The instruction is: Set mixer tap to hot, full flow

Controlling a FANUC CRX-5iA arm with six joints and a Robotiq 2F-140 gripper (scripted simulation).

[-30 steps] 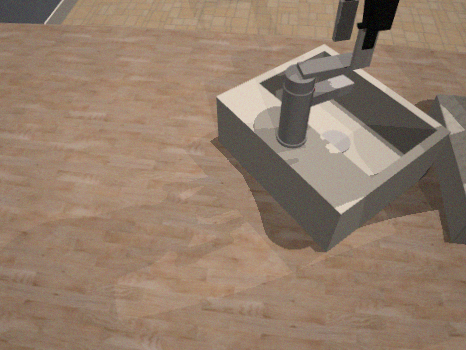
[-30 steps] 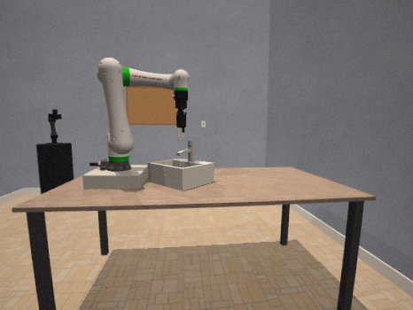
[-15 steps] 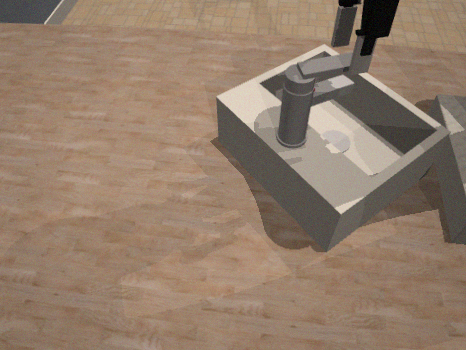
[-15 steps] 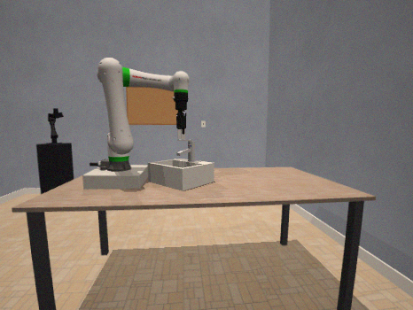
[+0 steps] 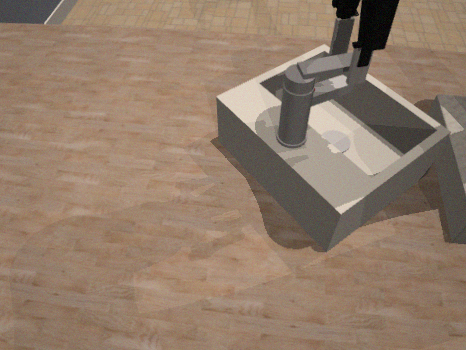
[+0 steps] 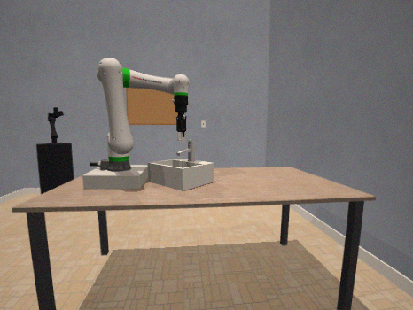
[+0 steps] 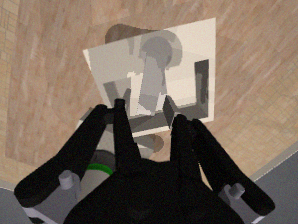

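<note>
Now: hand 2 cm short of the flat lever, 1 cm to the right of it and 2 cm above it. Also, from my hand: sink basin (1 cm behind, 6 cm to the right, 26 cm below); then grey mixer tap (5 cm ahead, 2 cm to the left, 6 cm below).
</note>
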